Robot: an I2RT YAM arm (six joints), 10 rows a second.
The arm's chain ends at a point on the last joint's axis. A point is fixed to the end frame.
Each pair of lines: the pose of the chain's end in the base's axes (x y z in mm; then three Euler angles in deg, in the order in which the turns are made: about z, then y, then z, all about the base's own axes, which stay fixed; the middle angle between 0 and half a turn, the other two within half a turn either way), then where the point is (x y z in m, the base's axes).
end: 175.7 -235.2 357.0 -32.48 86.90 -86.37
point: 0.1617 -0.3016 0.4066
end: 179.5 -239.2 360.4 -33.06 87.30 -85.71
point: 0.1668 -0.3061 0.4097
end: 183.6 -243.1 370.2 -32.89 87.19 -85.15
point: 0.1714 -0.3100 0.4196
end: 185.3 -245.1 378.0 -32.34 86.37 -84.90
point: 0.1729 -0.3114 0.4281
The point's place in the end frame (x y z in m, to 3 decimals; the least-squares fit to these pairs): -0.029 -0.040 0.068
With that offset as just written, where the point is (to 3 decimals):
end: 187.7 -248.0 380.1 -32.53 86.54 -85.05
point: 0.175 -0.314 0.430
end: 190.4 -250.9 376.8 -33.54 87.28 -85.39
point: 0.178 -0.318 0.426
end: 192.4 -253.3 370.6 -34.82 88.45 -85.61
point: 0.181 -0.321 0.419
